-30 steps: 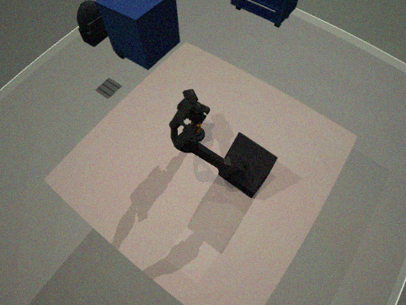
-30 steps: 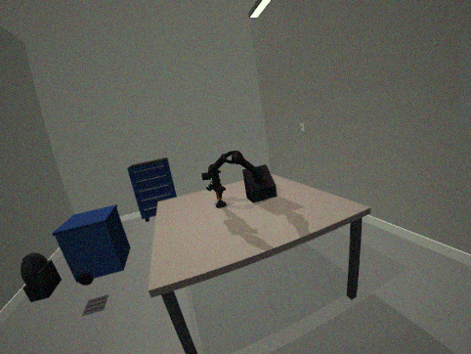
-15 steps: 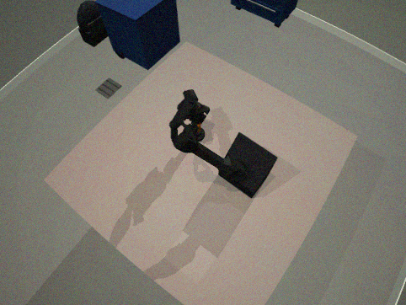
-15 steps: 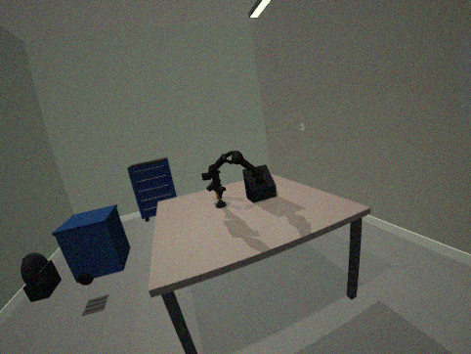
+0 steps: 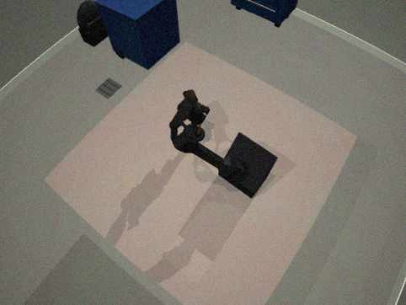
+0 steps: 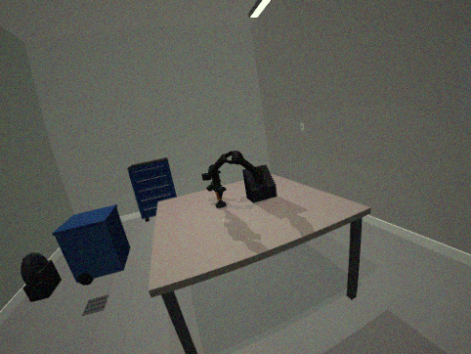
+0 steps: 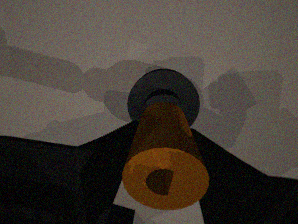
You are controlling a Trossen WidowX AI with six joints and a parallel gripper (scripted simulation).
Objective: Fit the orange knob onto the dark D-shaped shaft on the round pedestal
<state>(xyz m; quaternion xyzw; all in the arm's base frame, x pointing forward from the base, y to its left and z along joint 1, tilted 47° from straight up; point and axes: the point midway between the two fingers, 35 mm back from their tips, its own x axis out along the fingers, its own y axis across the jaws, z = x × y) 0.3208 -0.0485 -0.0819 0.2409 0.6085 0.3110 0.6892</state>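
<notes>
Right now my gripper tip is 20 mm below the orange knob. Also, from my gripper tip: round pedestal: 40 mm below.
</notes>
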